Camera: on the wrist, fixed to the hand. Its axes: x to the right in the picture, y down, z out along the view.
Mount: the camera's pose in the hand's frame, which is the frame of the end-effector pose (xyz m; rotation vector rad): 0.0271 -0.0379 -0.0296 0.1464 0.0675 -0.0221
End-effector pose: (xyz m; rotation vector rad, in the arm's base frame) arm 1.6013 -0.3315 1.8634 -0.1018 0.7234 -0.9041
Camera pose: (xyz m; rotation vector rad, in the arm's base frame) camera 1.5683 -0.3694 1.8406 0.0507 0.7174 -0.9825
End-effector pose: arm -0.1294 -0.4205 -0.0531 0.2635 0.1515 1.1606
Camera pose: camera -0.0927 -0.4060 -0.0917 0.3511 0.2988 1.1386
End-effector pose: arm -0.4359 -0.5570 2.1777 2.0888 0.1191 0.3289
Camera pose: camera -0.4164 -0.5070 2.1646 2.2198 0.2120 0.3874
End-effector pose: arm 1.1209 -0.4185 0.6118 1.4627 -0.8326 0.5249
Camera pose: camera 1.1717 -0.3970 0.6103 1.5773 -0.7365 0.6259
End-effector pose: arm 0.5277 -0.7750 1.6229 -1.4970 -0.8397 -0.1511
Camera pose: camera 0.5370 -0.7956 1.6732 -1.3389 -0.7964 -0.1525
